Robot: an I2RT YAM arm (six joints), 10 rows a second.
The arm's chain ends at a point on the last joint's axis. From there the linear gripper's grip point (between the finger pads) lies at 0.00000 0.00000 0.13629 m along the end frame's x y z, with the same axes.
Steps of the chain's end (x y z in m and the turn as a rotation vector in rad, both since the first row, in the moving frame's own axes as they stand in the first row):
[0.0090, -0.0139, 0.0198, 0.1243, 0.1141, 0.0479]
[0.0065, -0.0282, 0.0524, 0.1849, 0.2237, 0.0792]
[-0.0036, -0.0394, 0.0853, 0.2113, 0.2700, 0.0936]
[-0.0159, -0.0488, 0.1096, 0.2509, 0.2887, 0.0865]
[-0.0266, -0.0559, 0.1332, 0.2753, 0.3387, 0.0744]
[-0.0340, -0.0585, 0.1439, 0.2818, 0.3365, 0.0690]
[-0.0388, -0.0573, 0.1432, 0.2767, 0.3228, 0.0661]
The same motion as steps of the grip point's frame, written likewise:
[0.0249, -0.0304, 0.0179, 0.1243, 0.1141, 0.0479]
[0.0375, -0.0518, 0.0467, 0.1849, 0.2237, 0.0792]
[0.0338, -0.0659, 0.0774, 0.2113, 0.2700, 0.0936]
[0.0239, -0.0804, 0.0998, 0.2509, 0.2887, 0.0865]
[0.0194, -0.0905, 0.1204, 0.2753, 0.3387, 0.0744]
[0.0117, -0.0941, 0.1310, 0.2818, 0.3365, 0.0690]
[0.0051, -0.0924, 0.1311, 0.2767, 0.3228, 0.0661]

